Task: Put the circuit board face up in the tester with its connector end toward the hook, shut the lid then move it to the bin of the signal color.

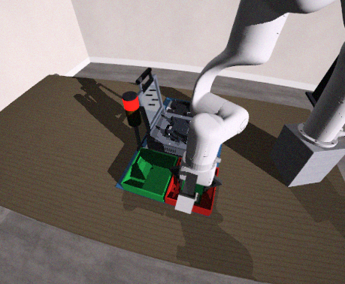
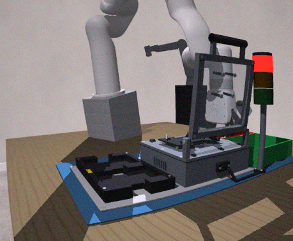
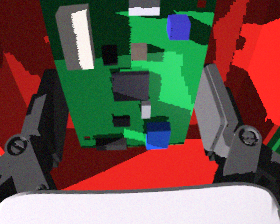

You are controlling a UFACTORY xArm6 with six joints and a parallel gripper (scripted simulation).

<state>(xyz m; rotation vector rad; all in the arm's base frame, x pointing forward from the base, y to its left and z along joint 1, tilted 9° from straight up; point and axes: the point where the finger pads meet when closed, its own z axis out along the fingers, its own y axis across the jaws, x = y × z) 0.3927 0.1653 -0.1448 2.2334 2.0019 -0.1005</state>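
Now: the red bin 10 mm below my hand. From my hand the other things lie so: green bin 150 mm ahead, 20 mm to the right, 10 mm below; plate 90 mm ahead, 210 mm to the right, 50 mm above; green circuit board 10 mm below.
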